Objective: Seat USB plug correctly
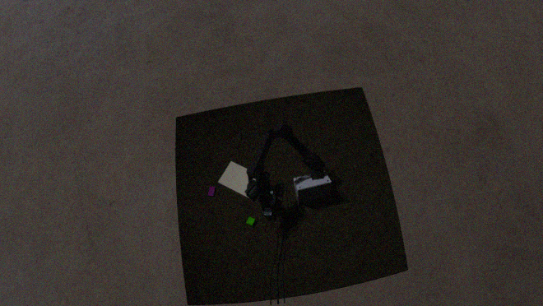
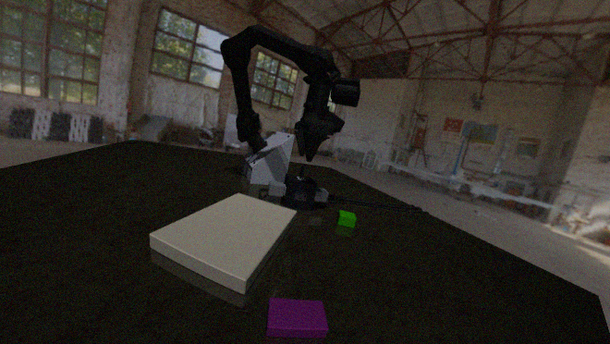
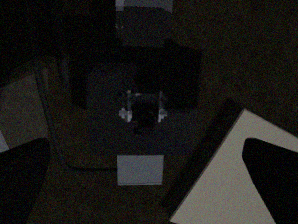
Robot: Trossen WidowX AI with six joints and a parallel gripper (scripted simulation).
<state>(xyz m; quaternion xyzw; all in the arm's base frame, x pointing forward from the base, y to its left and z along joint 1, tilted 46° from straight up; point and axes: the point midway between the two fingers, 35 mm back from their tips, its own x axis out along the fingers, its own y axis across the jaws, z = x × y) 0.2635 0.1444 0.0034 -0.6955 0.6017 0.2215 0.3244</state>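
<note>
Now: gripper tip 4 cm above the USB plug. From my gripper tip the other things lie so: green cube: 10 cm ahead, 11 cm to the left, 12 cm below; then USB socket: 6 cm below; then flat slab: 16 cm ahead, 15 cm to the right, 12 cm below.
</note>
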